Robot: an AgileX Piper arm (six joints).
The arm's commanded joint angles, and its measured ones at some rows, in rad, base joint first. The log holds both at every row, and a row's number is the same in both.
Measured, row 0: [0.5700, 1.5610, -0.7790, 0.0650, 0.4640, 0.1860]
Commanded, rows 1 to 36: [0.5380, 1.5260, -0.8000, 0.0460, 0.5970, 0.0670]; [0.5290, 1.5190, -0.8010, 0.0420, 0.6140, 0.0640]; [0.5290, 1.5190, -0.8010, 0.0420, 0.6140, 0.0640]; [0.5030, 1.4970, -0.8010, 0.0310, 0.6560, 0.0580]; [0.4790, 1.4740, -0.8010, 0.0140, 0.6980, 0.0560]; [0.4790, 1.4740, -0.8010, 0.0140, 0.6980, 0.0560]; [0.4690, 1.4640, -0.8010, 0.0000, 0.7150, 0.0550]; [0.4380, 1.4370, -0.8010, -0.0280, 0.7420, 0.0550]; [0.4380, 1.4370, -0.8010, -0.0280, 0.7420, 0.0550]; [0.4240, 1.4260, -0.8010, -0.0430, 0.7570, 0.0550]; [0.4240, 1.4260, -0.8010, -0.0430, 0.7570, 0.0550]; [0.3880, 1.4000, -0.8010, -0.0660, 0.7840, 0.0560]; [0.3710, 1.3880, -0.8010, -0.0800, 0.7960, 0.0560]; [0.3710, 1.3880, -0.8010, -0.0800, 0.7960, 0.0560]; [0.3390, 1.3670, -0.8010, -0.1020, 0.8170, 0.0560]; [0.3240, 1.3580, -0.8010, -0.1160, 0.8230, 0.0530]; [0.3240, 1.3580, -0.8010, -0.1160, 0.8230, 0.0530]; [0.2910, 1.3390, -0.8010, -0.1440, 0.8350, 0.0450]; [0.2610, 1.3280, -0.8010, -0.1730, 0.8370, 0.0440]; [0.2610, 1.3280, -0.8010, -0.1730, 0.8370, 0.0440]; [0.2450, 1.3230, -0.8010, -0.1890, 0.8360, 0.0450]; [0.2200, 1.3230, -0.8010, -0.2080, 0.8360, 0.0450]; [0.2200, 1.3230, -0.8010, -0.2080, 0.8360, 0.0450]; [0.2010, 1.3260, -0.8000, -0.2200, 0.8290, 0.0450]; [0.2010, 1.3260, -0.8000, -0.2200, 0.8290, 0.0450]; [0.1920, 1.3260, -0.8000, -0.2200, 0.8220, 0.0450]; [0.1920, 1.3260, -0.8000, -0.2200, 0.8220, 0.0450]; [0.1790, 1.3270, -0.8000, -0.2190, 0.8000, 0.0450]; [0.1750, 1.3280, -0.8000, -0.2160, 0.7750, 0.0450]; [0.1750, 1.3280, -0.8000, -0.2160, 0.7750, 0.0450]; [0.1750, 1.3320, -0.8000, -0.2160, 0.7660, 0.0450]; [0.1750, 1.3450, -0.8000, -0.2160, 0.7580, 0.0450]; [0.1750, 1.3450, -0.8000, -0.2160, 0.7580, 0.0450]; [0.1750, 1.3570, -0.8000, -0.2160, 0.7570, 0.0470]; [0.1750, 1.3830, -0.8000, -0.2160, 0.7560, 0.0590]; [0.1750, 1.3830, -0.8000, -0.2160, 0.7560, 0.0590]
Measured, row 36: [0.1800, 1.3530, -0.7970, -0.2080, 0.7640, 0.0530]
